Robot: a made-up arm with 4 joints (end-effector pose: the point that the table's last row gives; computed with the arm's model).
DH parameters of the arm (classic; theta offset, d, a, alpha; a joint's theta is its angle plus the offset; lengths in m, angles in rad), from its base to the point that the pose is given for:
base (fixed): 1.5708 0.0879 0 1.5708
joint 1: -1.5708 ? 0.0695 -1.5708
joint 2: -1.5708 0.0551 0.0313 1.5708
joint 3: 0 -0.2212 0.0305 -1.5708
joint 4: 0 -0.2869 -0.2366 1.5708
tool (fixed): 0 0.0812 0 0
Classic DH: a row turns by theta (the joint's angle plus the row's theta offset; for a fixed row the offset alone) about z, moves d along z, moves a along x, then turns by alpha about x.
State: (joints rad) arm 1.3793 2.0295 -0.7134 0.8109
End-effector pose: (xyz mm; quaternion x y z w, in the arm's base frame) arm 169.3 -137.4 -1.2 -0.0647 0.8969 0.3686 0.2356
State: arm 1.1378 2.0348 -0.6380 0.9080
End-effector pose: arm 164.3 -138.1 -7.9 -0.0904 0.9389 0.2856 0.1696
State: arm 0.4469 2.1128 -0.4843 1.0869
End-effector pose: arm 148.4 -180.6 13.0 0.1210 -0.9926 -0.0113 0.0014
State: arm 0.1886 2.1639 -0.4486 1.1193
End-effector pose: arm 144.2 -198.5 42.2 0.1170 -0.9863 0.1003 0.0582
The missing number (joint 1, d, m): 0.0698
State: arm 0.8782 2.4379 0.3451 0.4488
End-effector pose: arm 48.4 -147.4 -133.8 0.1835 0.8447 0.5001 0.0521
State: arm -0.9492 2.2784 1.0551 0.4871
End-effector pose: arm -97.1 -288.3 138.1 0.2757 0.8988 -0.1080 0.3233
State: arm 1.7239 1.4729 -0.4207 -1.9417
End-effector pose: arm -403.9 100.2 -122.6 0.5874 -0.1694 -0.1539 0.7762
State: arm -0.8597 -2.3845 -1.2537 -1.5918
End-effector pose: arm 571.1 73.3 139.1 -0.3427 0.8985 0.1834 0.2040
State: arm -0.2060 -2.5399 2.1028 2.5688
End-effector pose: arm 45.7 456.1 138.2 -0.5295 -0.0672 -0.7196 0.4442
